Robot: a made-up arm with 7 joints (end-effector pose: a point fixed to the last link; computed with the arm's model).
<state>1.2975 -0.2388 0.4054 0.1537 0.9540 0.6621 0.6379</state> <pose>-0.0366 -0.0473 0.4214 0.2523 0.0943 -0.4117 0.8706</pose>
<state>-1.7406 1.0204 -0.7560 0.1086 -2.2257 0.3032 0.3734</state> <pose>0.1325 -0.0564 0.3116 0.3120 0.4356 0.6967 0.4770</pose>
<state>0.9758 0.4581 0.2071 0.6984 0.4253 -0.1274 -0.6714</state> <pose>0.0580 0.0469 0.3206 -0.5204 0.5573 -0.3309 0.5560</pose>
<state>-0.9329 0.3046 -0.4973 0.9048 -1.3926 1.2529 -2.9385</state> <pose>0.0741 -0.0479 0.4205 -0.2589 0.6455 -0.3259 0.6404</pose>
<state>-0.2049 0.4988 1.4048 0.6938 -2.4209 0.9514 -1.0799</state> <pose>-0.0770 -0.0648 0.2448 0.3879 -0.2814 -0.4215 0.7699</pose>
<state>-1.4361 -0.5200 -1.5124 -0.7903 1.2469 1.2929 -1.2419</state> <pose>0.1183 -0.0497 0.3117 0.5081 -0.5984 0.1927 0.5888</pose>
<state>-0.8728 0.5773 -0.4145 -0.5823 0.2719 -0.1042 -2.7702</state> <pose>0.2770 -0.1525 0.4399 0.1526 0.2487 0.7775 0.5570</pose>
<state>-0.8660 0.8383 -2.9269 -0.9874 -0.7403 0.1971 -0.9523</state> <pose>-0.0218 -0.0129 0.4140 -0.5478 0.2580 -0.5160 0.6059</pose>
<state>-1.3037 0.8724 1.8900 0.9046 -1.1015 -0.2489 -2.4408</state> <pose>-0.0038 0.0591 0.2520 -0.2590 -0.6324 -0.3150 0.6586</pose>
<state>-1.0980 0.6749 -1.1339 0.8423 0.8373 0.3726 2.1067</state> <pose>0.1973 -0.1311 0.3438 0.1043 0.7660 0.3641 0.5194</pose>
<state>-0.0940 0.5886 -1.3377 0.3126 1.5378 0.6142 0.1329</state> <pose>0.0899 -0.0918 0.2913 0.3332 0.1855 0.3754 0.8448</pose>
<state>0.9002 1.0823 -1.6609 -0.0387 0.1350 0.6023 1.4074</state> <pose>-0.0996 0.1017 0.2020 0.6985 0.3732 0.4582 0.4035</pose>
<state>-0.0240 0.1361 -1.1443 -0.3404 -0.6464 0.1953 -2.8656</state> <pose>0.1797 -0.0451 0.3252 0.4616 0.1088 0.7028 0.5302</pose>
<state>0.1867 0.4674 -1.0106 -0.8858 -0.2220 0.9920 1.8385</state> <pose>-0.0536 0.0603 0.3429 0.1706 -0.1162 0.0918 0.9742</pose>
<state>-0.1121 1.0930 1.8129 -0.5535 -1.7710 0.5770 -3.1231</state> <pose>-0.1073 0.0184 0.1955 -0.4725 -0.3796 -0.6082 0.5125</pose>
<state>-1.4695 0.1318 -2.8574 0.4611 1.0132 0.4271 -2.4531</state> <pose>-0.1009 0.0152 0.4639 -0.4639 -0.5846 -0.0061 0.6656</pose>
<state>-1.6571 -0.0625 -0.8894 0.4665 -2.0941 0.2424 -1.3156</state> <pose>0.0265 0.1084 0.4970 -0.2982 0.3332 0.4302 0.7842</pose>
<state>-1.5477 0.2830 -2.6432 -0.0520 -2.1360 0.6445 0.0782</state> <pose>-0.1188 0.0479 0.3612 -0.6735 -0.6407 -0.3247 0.1745</pose>
